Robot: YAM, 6 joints.
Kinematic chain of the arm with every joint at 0, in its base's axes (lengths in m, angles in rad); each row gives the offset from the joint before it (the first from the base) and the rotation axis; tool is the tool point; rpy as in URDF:
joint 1: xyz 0 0 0.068 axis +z
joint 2: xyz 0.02 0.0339 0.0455 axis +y
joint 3: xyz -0.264 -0.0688 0 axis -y
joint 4: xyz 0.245 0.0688 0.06 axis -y
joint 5: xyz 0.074 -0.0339 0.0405 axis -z
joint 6: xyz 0.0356 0 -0.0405 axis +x
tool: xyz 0 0 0 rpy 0 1.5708 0
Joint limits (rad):
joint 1: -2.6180..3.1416
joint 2: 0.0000..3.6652
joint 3: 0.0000..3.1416
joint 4: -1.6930..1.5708
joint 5: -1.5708..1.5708
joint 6: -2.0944..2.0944
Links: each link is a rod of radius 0.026 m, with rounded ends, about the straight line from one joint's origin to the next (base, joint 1, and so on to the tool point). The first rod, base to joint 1, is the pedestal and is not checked.
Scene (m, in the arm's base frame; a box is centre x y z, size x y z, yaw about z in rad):
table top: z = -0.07
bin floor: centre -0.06 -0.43 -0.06 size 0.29 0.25 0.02 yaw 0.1
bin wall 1: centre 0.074 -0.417 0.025 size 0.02 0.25 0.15 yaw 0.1
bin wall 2: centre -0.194 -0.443 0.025 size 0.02 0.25 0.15 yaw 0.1
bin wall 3: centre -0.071 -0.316 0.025 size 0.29 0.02 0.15 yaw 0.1
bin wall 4: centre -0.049 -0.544 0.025 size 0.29 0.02 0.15 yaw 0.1
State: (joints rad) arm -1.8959 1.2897 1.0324 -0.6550 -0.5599 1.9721
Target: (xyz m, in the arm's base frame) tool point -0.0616 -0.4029 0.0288
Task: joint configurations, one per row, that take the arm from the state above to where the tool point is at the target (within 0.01 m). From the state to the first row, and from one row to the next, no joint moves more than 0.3 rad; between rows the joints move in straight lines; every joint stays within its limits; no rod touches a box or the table.
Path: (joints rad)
1: -1.8631 1.5497 1.1070 -0.5802 -0.5456 1.9721
2: -1.8303 1.8096 1.1815 -0.5055 -0.5314 1.9721
3: -1.7974 2.0696 1.2561 -0.4307 -0.5171 1.9721
4: -1.7646 2.3295 1.3306 -0.3560 -0.5028 1.9721

